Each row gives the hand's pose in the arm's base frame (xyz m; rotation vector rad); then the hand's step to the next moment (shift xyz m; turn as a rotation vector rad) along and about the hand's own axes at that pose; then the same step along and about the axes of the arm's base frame.
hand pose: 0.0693 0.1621 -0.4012 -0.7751 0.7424 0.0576
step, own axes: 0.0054 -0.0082 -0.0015 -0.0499 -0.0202 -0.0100
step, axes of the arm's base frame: 0.0057 -0.0081 0.0009 -0.0370 -0.0105 0.0390
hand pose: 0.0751 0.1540 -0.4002 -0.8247 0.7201 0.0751
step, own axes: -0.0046 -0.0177 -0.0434 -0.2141 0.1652 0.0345
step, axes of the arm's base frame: -0.0218 -0.0414 -0.0057 -0.1986 0.1823 0.0404
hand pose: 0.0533 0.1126 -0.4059 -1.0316 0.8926 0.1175
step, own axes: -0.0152 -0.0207 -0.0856 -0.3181 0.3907 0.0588
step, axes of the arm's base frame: -0.0503 -0.0735 0.0072 -0.3599 0.3553 -0.0392
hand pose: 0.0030 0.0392 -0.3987 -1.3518 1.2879 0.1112
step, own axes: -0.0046 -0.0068 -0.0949 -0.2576 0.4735 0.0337
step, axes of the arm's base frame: -0.0541 -0.0700 0.0352 -0.4100 0.3275 -0.1278
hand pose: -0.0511 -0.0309 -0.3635 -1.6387 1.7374 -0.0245
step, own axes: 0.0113 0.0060 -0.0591 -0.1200 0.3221 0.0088
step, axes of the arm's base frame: -0.0343 -0.0357 0.0347 -0.2814 0.1682 -0.1035
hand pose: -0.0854 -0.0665 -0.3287 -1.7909 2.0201 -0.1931
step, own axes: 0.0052 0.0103 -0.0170 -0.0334 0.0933 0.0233
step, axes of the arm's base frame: -0.0166 -0.0065 0.0102 -0.0732 0.0511 -0.0489
